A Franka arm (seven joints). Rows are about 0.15 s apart.
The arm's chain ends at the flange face. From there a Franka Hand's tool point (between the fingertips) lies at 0.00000 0.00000 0.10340 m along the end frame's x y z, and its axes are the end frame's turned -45 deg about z.
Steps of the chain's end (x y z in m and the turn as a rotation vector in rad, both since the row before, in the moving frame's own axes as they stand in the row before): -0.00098 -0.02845 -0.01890 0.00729 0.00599 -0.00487; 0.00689 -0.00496 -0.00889 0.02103 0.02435 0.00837; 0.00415 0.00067 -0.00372 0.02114 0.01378 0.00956; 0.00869 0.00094 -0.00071 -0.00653 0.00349 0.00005; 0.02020 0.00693 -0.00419 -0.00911 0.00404 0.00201
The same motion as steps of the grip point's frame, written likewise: 0.02039 -0.02091 -0.01890 0.00092 0.00939 -0.00487; 0.01170 0.00162 -0.00894 -0.00235 0.03209 0.00837; 0.00502 0.00288 -0.00375 0.00520 0.02469 0.00956; 0.00526 0.00754 -0.00071 -0.00709 -0.00215 0.00005; 0.00901 0.02014 -0.00420 -0.00930 -0.00359 0.00201
